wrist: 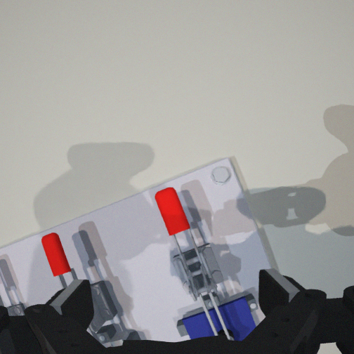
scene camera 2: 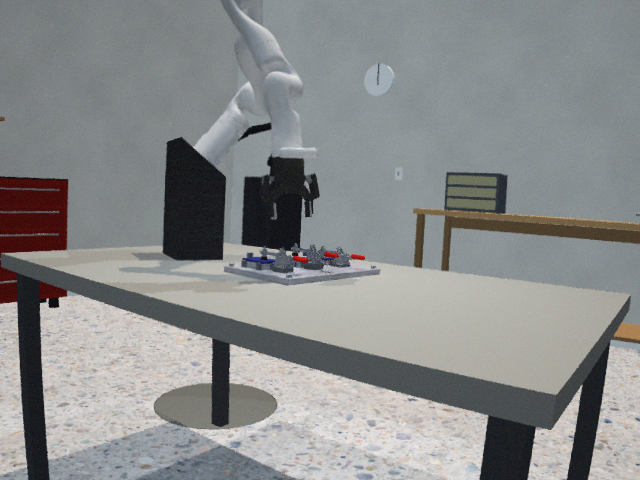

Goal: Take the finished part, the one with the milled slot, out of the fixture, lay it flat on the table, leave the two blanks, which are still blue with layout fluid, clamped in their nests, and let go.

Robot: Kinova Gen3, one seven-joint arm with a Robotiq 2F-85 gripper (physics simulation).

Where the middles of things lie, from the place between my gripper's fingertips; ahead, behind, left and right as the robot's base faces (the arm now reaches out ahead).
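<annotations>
As for the fixture plate (wrist: 125,243), my hand's 140 mm above it, and it's also 50 mm past the plate and 100 mm to the right of it.
</annotations>
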